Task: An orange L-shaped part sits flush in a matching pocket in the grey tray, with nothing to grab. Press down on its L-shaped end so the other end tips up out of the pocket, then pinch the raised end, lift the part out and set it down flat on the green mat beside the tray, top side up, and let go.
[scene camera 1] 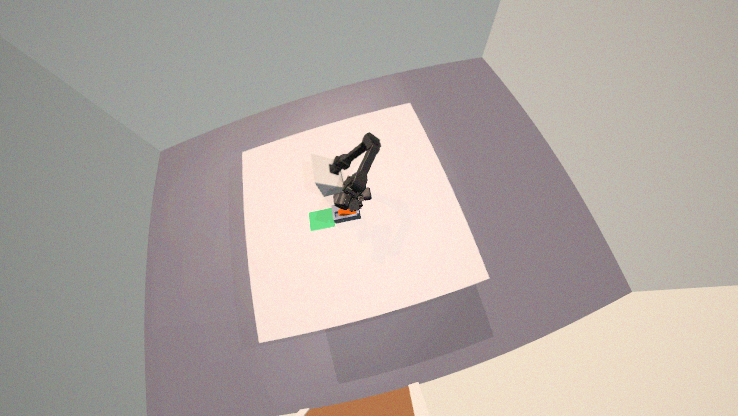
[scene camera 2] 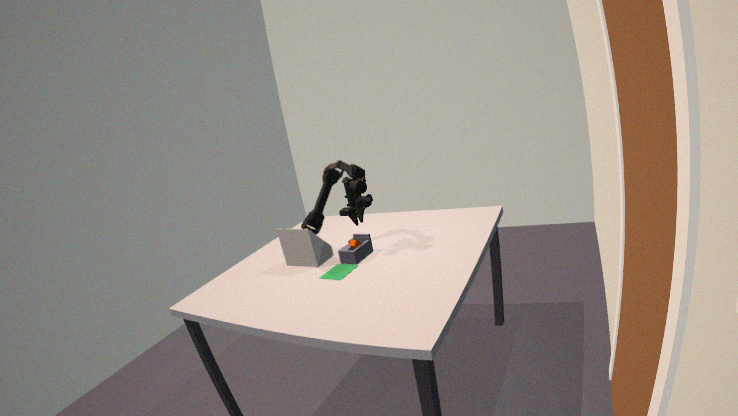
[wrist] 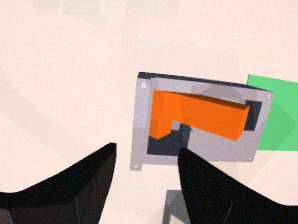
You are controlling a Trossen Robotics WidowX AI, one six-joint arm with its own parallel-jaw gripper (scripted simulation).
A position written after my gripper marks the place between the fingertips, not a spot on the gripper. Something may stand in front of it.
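Note:
There is an orange L-shaped part (wrist: 225, 118) that I can see, and together with it I see my gripper (wrist: 148, 152).

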